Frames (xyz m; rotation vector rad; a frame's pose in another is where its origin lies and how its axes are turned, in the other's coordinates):
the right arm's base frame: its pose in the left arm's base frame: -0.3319 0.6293 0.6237 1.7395 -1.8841 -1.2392
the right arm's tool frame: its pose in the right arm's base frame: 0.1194 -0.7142 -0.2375 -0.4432 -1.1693 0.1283
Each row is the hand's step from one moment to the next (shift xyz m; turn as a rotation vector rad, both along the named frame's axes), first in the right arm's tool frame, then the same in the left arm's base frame.
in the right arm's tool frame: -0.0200 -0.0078 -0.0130 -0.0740 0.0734 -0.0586
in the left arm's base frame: 0.0236 -0.0080 -0.0029 0.0539 -0.0767 0.0742
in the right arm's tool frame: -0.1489 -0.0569 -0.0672 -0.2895 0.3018 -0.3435
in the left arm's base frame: 0.1695 -0.0324 -0.0115 0.2285 -0.4114 0.2673
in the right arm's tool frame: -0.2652 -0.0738 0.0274 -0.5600 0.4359 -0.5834
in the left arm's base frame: 0.2633 0.0688 0.0495 0.4773 -0.6665 0.4147
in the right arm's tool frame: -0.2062 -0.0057 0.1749 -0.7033 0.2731 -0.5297
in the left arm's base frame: 0.1565 0.1773 0.1312 0.6546 -0.5483 0.3474
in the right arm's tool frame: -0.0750 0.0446 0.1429 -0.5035 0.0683 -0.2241
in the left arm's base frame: 0.0251 0.1211 0.1129 0.4822 -0.2020 0.1874
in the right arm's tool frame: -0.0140 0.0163 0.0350 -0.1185 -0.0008 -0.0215
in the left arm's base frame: 0.0003 0.0274 0.0306 0.1132 -0.0124 0.0393
